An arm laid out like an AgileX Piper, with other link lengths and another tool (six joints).
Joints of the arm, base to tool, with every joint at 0 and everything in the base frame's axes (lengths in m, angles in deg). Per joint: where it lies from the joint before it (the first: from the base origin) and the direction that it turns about. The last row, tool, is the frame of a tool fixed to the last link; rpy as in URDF.
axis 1: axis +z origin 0 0 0.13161
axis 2: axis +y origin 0 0 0
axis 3: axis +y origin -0.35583 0 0.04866
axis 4: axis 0.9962 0 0.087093 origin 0.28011 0 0.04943
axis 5: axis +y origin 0 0 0
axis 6: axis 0.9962 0 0.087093 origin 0.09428 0 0.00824
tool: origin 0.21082 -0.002 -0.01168 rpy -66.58 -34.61 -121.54
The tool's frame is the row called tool.
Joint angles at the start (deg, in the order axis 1, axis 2, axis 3, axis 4, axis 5, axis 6): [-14.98 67.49 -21.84 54.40 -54.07 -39.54]
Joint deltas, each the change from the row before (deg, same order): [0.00 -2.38 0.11 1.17 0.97 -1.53]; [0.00 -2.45 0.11 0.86 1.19 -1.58]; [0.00 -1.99 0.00 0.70 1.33 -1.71]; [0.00 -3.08 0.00 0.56 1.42 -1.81]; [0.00 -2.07 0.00 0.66 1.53 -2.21]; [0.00 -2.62 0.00 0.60 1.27 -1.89]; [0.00 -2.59 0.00 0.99 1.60 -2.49]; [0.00 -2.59 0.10 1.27 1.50 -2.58]
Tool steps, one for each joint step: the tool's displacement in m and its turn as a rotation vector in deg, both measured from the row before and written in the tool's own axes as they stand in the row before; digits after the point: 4 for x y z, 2 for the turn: [0.0102 -0.0015 -0.0022 -0.05 0.30 0.69]; [0.0093 -0.0028 -0.0029 0.29 0.05 0.64]; [0.0061 -0.0027 -0.0030 0.42 -0.29 0.20]; [0.0119 -0.0068 -0.0034 0.96 0.15 0.97]; [0.0056 -0.0031 -0.0037 0.78 -0.46 -0.18]; [0.0099 -0.0052 -0.0034 0.95 0.09 0.56]; [0.0082 -0.0037 -0.0044 0.88 -0.25 0.14]; [0.0080 -0.0021 -0.0048 0.71 -0.22 0.12]
